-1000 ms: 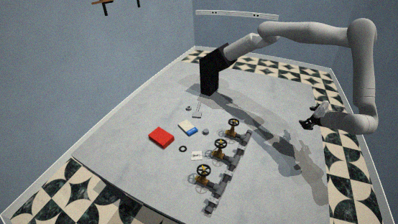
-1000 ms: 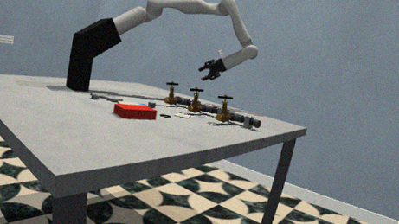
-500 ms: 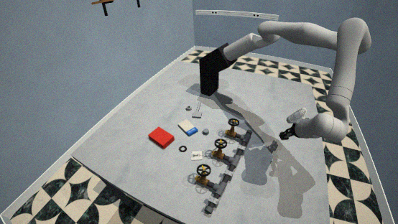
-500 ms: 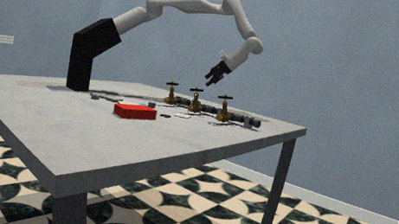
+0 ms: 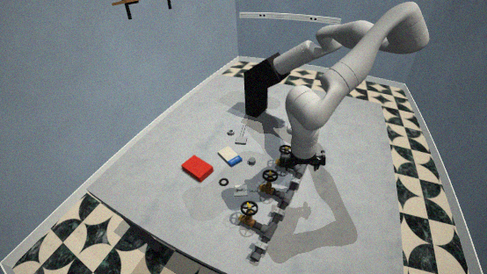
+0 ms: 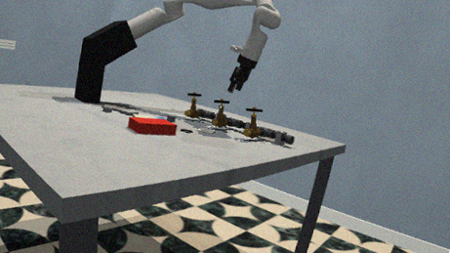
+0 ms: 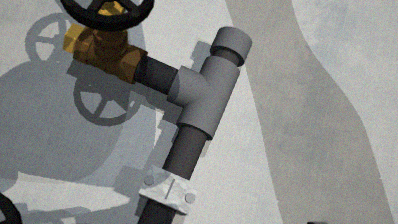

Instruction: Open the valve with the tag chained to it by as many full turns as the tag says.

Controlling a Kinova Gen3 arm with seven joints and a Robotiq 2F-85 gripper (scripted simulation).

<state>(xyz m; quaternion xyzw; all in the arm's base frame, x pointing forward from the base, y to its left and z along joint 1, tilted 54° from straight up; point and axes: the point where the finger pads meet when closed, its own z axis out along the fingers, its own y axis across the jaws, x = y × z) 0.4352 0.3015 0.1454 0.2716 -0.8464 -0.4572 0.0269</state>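
Right now my hand is 90 mm short of the white tag, 190 mm to the left of it and 140 mm above it. From my hand the other things lie so: small grey cylinder (60 mm behind, 240 mm to the right, 130 mm below); then white-and-blue box (30 mm behind, 340 mm to the right, 140 mm below); then grey tool (190 mm behind, 380 mm to the right, 140 mm below).
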